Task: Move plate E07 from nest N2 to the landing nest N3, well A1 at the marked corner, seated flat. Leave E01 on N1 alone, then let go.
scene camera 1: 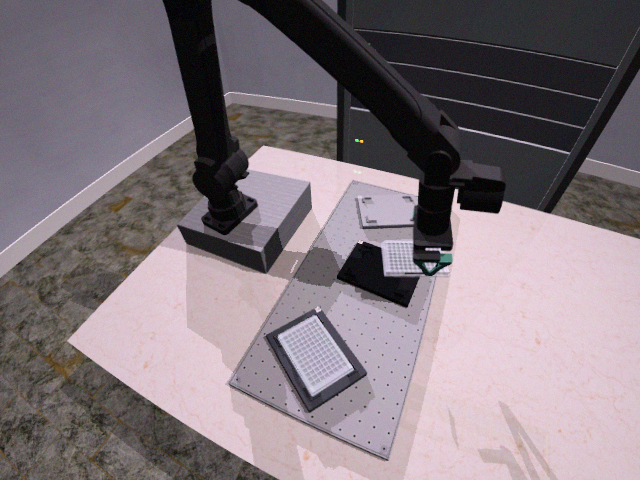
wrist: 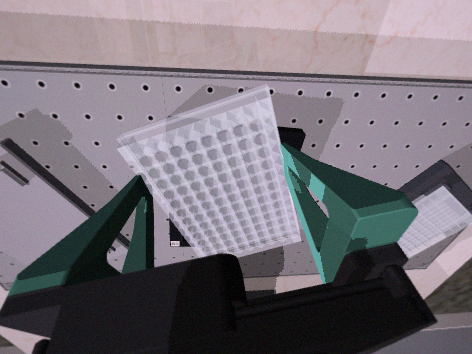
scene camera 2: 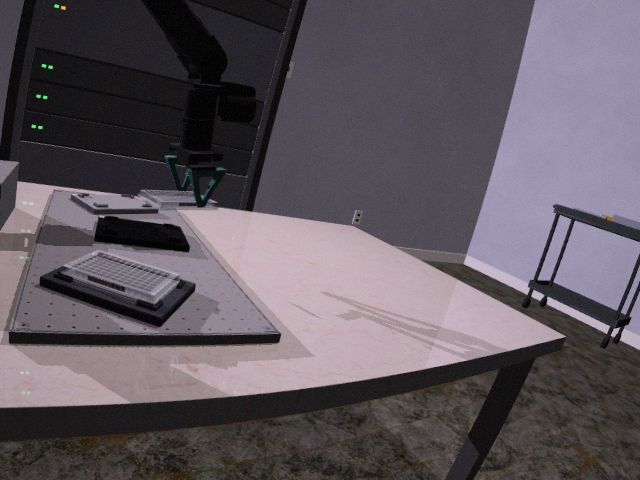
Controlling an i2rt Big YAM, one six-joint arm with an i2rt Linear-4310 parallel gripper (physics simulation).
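Note:
Plate E07 (scene camera 1: 399, 258) (scene camera 2: 173, 197) (wrist: 215, 185), clear with a grid of wells, hangs level in the air. My gripper (scene camera 1: 431, 271) (scene camera 2: 192, 197) (wrist: 213, 165), with green fingers, is shut on its two long sides. Black nest N3 (scene camera 1: 361, 268) (scene camera 2: 139, 235) (wrist: 295, 137) lies below, partly hidden by the plate in the scene camera 1 and wrist views; its white corner mark (scene camera 1: 360, 241) (wrist: 175, 243) shows. Light grey nest N2 (scene camera 1: 390, 212) (scene camera 2: 114, 204) is empty. Plate E01 (scene camera 1: 315, 353) (scene camera 2: 124, 276) (wrist: 432, 216) sits on dark nest N1 (scene camera 1: 356, 372) (scene camera 2: 164, 311). Well A1 cannot be made out.
The nests stand on a perforated grey board (scene camera 1: 382, 351) (scene camera 2: 232, 320) on the pink-white table (scene camera 1: 516, 335) (scene camera 2: 361, 289). The arm's base stands on a grey block (scene camera 1: 289, 206) left of the board. A dark cabinet (scene camera 1: 496, 155) stands behind the table; a cart (scene camera 2: 578, 299) stands far right.

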